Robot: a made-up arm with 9 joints.
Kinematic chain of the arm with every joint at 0, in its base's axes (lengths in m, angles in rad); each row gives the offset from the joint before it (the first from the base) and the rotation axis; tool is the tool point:
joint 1: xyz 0 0 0.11 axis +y
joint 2: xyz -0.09 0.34 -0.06 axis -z
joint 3: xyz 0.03 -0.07 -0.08 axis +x
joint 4: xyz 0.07 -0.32 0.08 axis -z
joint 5: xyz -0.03 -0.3 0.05 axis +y
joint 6: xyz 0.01 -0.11 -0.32 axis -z
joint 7: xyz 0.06 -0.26 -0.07 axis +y
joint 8: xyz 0 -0.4 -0.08 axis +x
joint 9: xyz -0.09 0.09 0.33 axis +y
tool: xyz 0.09 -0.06 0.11
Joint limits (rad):
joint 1: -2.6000..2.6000
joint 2: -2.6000..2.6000
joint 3: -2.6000..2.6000
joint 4: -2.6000..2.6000
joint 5: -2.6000..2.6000
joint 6: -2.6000..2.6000
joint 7: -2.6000..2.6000
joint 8: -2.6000..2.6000
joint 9: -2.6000..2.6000
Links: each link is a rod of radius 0.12 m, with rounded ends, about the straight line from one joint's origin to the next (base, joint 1, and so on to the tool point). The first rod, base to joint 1, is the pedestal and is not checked.
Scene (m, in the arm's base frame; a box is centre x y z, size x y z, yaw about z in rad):
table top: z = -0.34
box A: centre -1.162 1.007 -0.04 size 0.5 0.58 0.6 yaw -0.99
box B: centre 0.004 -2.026 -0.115 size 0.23 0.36 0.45 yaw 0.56
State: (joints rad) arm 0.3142 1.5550 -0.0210 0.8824 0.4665 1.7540 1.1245 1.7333 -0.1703
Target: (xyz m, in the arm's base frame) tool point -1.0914 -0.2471 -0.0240
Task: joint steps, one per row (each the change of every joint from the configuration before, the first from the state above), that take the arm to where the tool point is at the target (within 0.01 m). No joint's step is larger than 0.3 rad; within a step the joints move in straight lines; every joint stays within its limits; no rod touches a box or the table.
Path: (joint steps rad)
1: 0.2736 -0.2236 -0.0212 -0.0470 -0.1555 -0.0500 0.1307 0.2167 -0.0814
2: 0.2735 -0.2235 -0.0212 -0.0470 -0.1555 -0.0501 0.1307 0.2167 -0.0815
3: 0.2736 -0.2236 -0.0212 -0.0470 -0.1555 -0.0500 0.1307 0.2166 -0.0814
4: 0.2736 -0.2236 -0.0212 -0.0469 -0.1555 -0.0500 0.1308 0.2167 -0.0815
5: -0.1543 0.2033 -0.1178 0.0853 -0.1250 0.0651 -0.0306 -0.0238 0.0948
6: -0.1543 0.2032 -0.1178 0.0854 -0.1249 0.0651 -0.0305 -0.0238 0.0948
7: -0.1733 -0.1131 -0.1408 -0.0475 -0.1571 0.0098 -0.2359 -0.1627 0.0816
8: -0.1733 -0.1130 -0.1408 -0.0475 -0.1570 0.0099 -0.2360 -0.1627 0.0817
9: -0.1733 -0.1130 -0.1409 -0.0476 -0.1571 0.0099 -0.2359 -0.1627 0.0816

